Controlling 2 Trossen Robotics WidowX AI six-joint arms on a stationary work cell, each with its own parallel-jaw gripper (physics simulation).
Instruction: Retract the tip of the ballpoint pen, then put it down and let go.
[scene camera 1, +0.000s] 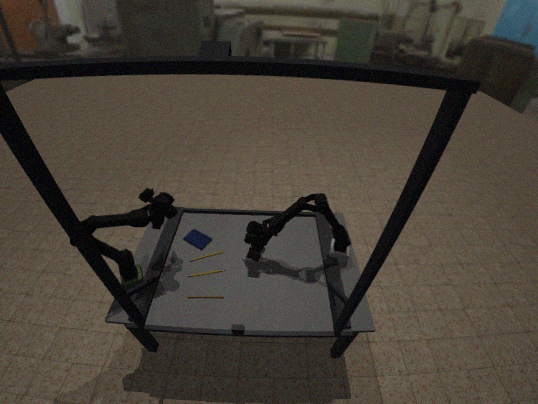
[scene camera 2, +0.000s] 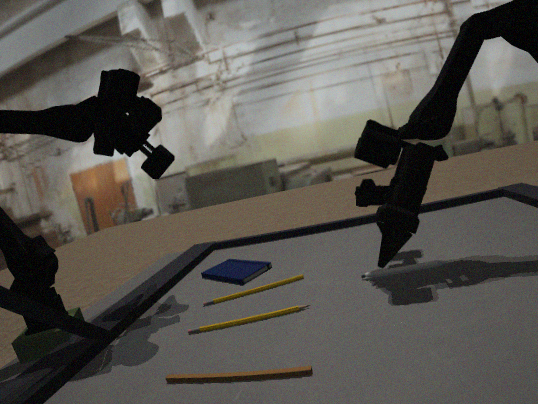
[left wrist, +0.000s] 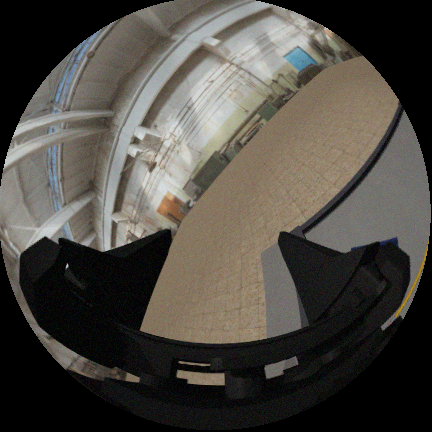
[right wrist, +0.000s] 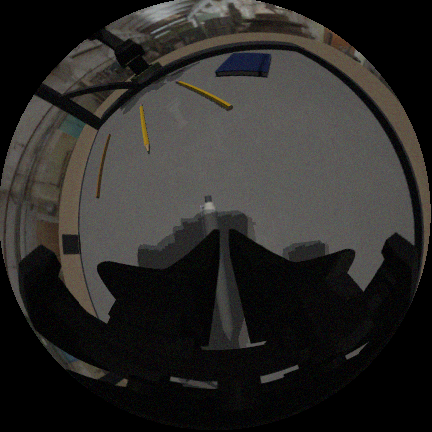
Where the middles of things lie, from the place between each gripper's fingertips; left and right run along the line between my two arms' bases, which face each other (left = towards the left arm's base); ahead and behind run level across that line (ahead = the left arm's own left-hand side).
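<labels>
The ballpoint pen (right wrist: 222, 295) is 450 mm to the right of my left hand, 230 mm behind it and 320 mm below it, while my right hand is 40 mm to the left of the pen, 20 mm past it and 10 mm above it. I find the blue notebook (scene camera 2: 236, 271) 170 mm ahead of my right hand, 270 mm to the left of it and 10 mm below it; counted from my left hand, the notebook is 140 mm to the right, 30 mm behind and 320 mm below. As for the green object (scene camera 2: 35, 346), it is 590 mm to the left of my right hand, 50 mm behind it and 10 mm above it. From my left hand, the green object is 180 mm to the left, 260 mm behind and 300 mm below.
</labels>
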